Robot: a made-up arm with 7 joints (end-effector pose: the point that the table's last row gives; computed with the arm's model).
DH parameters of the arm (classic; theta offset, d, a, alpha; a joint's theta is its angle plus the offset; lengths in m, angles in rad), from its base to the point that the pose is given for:
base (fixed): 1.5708 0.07 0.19 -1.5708
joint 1: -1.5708 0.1 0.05 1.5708
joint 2: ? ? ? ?
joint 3: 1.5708 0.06 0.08 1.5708
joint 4: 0 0.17 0.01 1.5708
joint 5: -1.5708 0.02 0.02 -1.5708
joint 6: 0 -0.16 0.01 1.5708
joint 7: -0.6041 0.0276 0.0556 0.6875
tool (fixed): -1.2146 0.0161 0 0
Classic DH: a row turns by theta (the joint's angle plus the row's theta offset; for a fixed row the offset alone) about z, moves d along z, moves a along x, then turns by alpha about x.
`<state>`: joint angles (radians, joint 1 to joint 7).
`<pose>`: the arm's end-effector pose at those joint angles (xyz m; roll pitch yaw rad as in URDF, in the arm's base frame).
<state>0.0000 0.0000 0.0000 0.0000 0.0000 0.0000 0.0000</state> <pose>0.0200 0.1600 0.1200 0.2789 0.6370 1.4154</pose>
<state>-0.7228 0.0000 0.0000 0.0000 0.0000 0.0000 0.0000</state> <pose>0.0200 0.1344 0.0877 0.3818 -0.0794 1.4456</pose>
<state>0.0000 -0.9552 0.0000 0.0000 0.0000 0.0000 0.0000</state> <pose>-0.0306 0.1600 0.0220 1.4003 0.4612 2.0511</pose>
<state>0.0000 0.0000 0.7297 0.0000 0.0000 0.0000 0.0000</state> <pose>0.0679 0.0653 0.1200 0.2789 0.6370 0.6857</pose>
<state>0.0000 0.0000 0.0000 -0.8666 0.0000 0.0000 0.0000</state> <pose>0.0200 0.1388 -0.0459 -0.7401 1.4318 0.4551</pose>
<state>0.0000 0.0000 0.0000 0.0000 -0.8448 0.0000 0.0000</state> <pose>0.1931 0.1451 0.1200 0.2789 0.6370 0.5706</pose>
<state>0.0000 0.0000 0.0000 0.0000 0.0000 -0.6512 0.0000</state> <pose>0.0545 0.1600 0.1421 1.0772 0.5805 1.8889</pose>
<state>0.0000 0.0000 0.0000 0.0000 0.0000 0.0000 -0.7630</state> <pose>0.0588 0.1765 0.1200 0.2789 0.6370 0.6524</pose>
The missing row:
joint 2: -1.5708 0.14 0.02 1.5708
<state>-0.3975 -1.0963 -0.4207 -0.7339 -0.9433 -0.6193 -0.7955</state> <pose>-0.0439 0.3365 -0.1646 2.7398 1.1916 2.8022</pose>
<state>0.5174 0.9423 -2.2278 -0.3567 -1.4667 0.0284 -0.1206</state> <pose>-0.2000 0.2439 -0.1236 -1.5212 0.9558 1.0636</pose>
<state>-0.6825 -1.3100 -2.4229 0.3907 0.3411 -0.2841 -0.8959</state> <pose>-0.0589 -0.0160 0.1046 -0.4400 -0.2511 -2.3572</pose>
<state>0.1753 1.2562 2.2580 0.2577 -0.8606 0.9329 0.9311</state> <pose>-0.0930 -0.1702 0.1131 0.4863 0.0733 -0.8150</pose>
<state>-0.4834 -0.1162 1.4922 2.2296 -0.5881 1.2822 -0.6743</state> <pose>-0.2667 -0.2342 0.0307 1.4103 0.6377 -1.9413</pose>
